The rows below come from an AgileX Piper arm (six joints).
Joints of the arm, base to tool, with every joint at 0 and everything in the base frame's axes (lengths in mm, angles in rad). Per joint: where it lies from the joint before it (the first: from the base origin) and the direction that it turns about. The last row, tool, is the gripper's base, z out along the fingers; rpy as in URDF.
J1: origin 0 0 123 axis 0 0 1
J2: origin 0 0 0 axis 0 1 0
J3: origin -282.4 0 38.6 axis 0 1 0
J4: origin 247.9 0 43.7 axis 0.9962 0 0.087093
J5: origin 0 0 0 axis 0 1 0
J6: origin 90.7 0 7.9 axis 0.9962 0 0.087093
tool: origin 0 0 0 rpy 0 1.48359 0
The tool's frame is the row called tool.
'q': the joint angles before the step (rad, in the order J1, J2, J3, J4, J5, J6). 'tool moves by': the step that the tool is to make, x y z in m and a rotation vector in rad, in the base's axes. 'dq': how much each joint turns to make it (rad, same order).
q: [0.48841, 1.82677, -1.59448, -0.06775, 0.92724, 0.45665]
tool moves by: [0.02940, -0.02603, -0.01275, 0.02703, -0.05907, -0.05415]
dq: [-0.09183, 0.04378, -0.00099, 0.01865, -0.10973, -0.03999]
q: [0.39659, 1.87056, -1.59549, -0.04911, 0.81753, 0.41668]
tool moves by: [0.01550, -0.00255, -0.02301, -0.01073, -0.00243, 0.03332]
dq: [-0.02377, 0.06076, 0.00003, 0.02818, -0.06086, -0.07242]
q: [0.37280, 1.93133, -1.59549, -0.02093, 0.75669, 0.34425]
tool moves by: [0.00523, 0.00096, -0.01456, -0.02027, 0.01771, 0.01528]
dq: [-0.00199, 0.03464, 0.00001, -0.00247, -0.01108, -0.01927]
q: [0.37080, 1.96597, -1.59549, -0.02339, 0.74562, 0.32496]
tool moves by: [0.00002, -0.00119, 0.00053, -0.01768, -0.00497, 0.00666]
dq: [-0.00001, -0.00146, -0.00002, -0.01789, 0.00321, -0.00208]
